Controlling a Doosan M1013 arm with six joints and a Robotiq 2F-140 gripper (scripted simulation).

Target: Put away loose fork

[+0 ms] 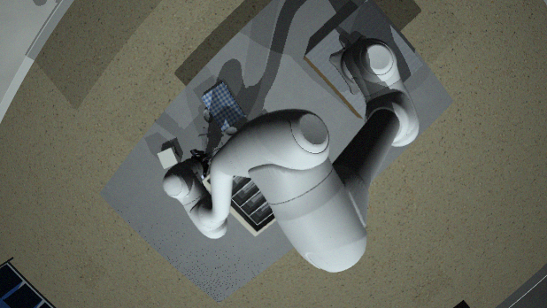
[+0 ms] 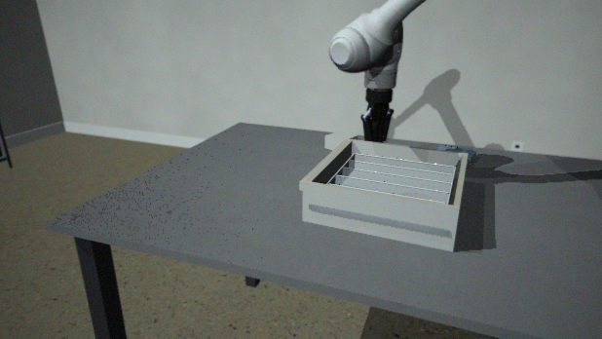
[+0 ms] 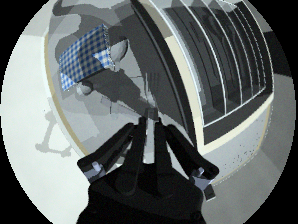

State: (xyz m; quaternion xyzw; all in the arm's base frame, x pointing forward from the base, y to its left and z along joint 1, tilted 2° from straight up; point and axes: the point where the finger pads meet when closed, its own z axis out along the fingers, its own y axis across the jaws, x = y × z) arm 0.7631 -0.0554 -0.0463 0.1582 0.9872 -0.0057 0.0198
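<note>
My gripper is now 230 mm to the right of the cutlery tray, 120 mm past it and 20 mm below it. Round my hand: white box: 160 mm ahead, 110 mm to the right, 10 mm below; then blue checked cloth: 200 mm behind, 140 mm to the right, 20 mm below.
</note>
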